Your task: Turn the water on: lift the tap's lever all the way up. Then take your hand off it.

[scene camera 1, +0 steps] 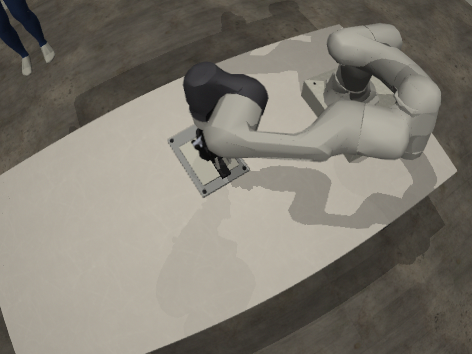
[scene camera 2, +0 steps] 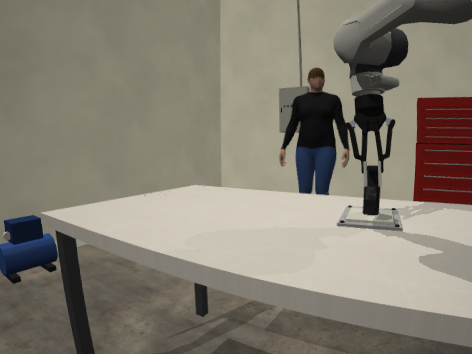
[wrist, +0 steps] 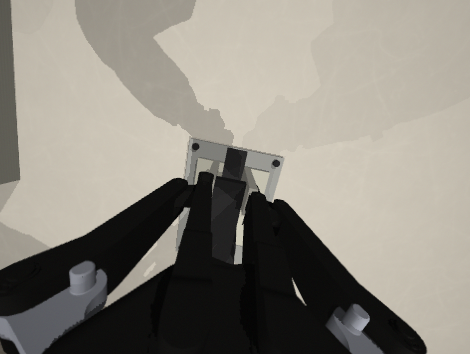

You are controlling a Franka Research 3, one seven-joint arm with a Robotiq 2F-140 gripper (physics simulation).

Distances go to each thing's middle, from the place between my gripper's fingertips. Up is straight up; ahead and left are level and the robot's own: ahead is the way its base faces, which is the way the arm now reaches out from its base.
My gripper is now 10 cm to the left of the grey-framed plate [scene camera 1: 189, 134], 10 cm above it and 1 cm short of it.
